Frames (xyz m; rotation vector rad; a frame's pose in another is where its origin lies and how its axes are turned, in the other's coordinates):
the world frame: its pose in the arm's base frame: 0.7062 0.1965 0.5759 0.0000 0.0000 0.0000
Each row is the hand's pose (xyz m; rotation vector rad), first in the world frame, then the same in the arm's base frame.
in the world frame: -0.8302 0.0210 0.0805 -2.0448 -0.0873 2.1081
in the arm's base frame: -0.1240 0.2175 0.6564 -2.0448 -0.0873 2.1081
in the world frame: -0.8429 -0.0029 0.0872 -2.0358 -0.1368 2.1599
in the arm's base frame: -0.1367 0.1936 0.6631 -2.0358 -0.1368 2.1599
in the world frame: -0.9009 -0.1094 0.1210 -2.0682 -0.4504 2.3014
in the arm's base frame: -0.1947 0.0871 0.6969 -2.0682 -0.4504 2.3014
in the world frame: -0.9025 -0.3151 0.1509 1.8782 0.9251 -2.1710
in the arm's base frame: -0.1963 -0.1186 0.7268 1.8782 0.9251 -2.1710
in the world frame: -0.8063 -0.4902 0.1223 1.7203 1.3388 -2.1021
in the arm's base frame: -0.1001 -0.2937 0.6982 1.7203 1.3388 -2.1021
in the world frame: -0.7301 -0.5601 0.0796 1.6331 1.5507 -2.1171
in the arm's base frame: -0.0239 -0.3636 0.6555 1.6331 1.5507 -2.1171
